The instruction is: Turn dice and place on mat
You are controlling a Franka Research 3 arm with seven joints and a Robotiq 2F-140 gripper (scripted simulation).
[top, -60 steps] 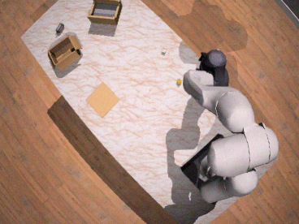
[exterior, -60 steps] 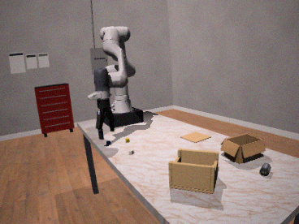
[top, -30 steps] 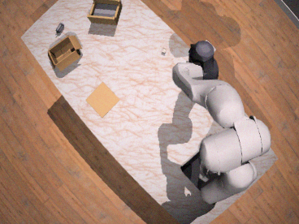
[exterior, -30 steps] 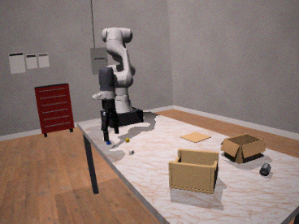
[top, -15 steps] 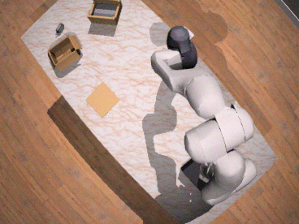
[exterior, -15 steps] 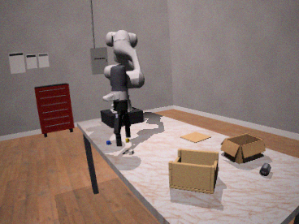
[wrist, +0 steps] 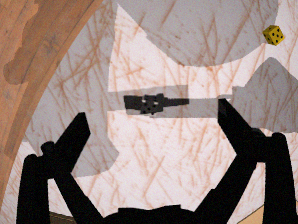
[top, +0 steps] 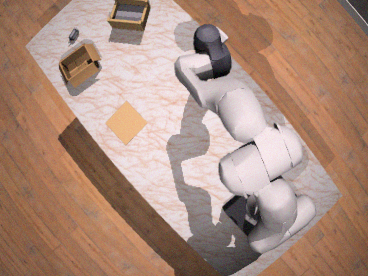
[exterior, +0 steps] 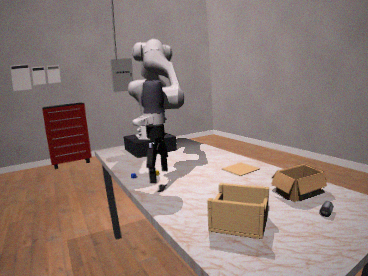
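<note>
Right now my hand is 6 cm above the white die and 1 cm short of it. From my hand the other things lie so: yellow die: 17 cm behind, 6 cm to the left, 6 cm below; then wooden crate: 42 cm ahead, 8 cm to the left, 2 cm below; then blue die: 21 cm behind, 6 cm below, 5 cm to the right.
</note>
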